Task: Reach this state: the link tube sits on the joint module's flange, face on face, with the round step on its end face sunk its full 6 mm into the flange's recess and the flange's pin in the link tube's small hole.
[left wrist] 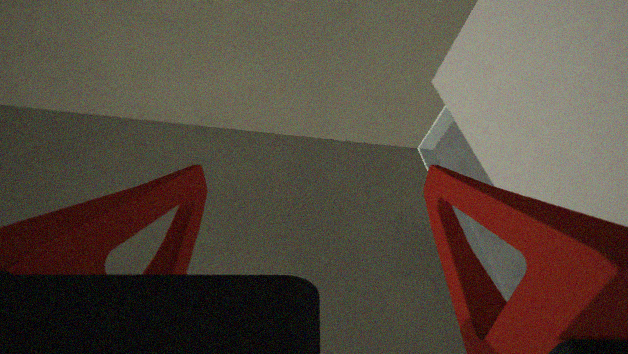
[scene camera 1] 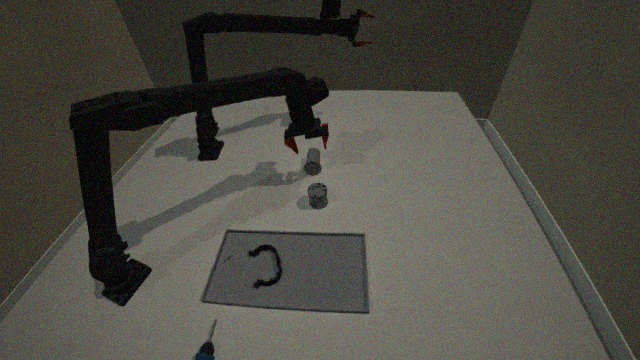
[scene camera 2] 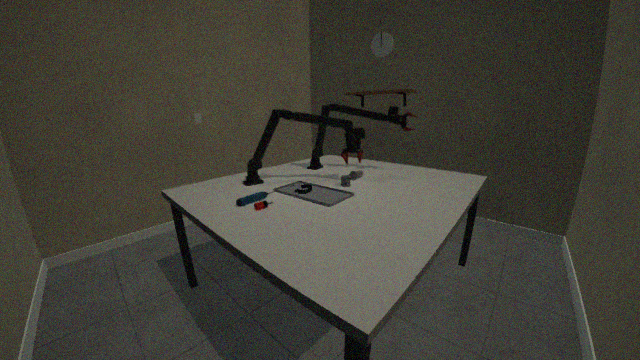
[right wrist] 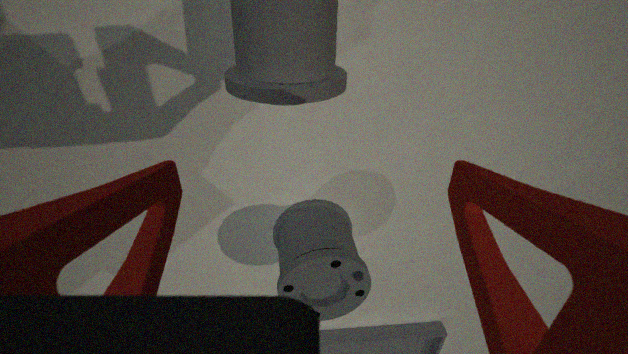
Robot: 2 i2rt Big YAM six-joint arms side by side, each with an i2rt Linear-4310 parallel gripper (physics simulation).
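Seen in the pictures: left gripper, between the fingertips: [left wrist: 315, 177] [scene camera 1: 373, 30] [scene camera 2: 416, 123]; right gripper, between the fingertips: [scene camera 1: 311, 150] [scene camera 2: 353, 163] [right wrist: 314, 176]; left arm's base, origin of its link: [scene camera 1: 211, 151] [scene camera 2: 315, 167]; right arm's base, origin of its link: [scene camera 1: 128, 282] [scene camera 2: 253, 183].
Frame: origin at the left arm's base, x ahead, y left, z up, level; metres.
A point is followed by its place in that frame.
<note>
The grey link tube [scene camera 1: 313, 161] {x 0.457, y -0.178, z 0.063 m} [scene camera 2: 356, 174] {x 0.476, y -0.179, z 0.044 m} [right wrist: 286, 45] {x 0.451, y -0.156, z 0.056 m} lies on its side on the table, its collared end toward the joint module. The grey joint module [scene camera 1: 318, 196] {x 0.475, y -0.343, z 0.060 m} [scene camera 2: 345, 181] {x 0.484, y -0.339, z 0.035 m} [right wrist: 315, 240] {x 0.467, y -0.286, z 0.041 m} stands upright, apart from the tube, with its flange facing up; dark holes and a round recess show in the right wrist view. My right gripper [scene camera 1: 310, 149] {x 0.455, y -0.185, z 0.117 m} [scene camera 2: 353, 163] {x 0.455, y -0.185, z 0.117 m} [right wrist: 314, 176] {x 0.455, y -0.185, z 0.117 m} is open and empty, pointing down above the table near the tube. My left gripper [scene camera 1: 372, 29] {x 0.727, y 0.293, z 0.372 m} [scene camera 2: 413, 122] {x 0.727, y 0.293, z 0.372 m} [left wrist: 315, 177] {x 0.727, y 0.293, z 0.372 m} is open and empty, held high and far back. The tube's small hole is hidden.
A shallow grey tray [scene camera 1: 330, 275] {x 0.502, y -0.574, z 0.004 m} [scene camera 2: 325, 196] {x 0.490, y -0.562, z 0.004 m} [right wrist: 387, 339] {x 0.544, y -0.450, z 0.016 m} holds a black curved part [scene camera 1: 278, 265] {x 0.367, y -0.552, z 0.025 m} [scene camera 2: 303, 189] {x 0.360, y -0.590, z 0.023 m}, in front of the module in scene camera 1. A blue screwdriver [scene camera 1: 205, 350] {x 0.227, y -0.759, z 0.035 m} [scene camera 2: 252, 199] {x 0.238, y -0.852, z 0.023 m} and a small red-handled tool [scene camera 2: 261, 205] {x 0.343, y -0.882, z 0.023 m} lie beyond the tray.
</note>
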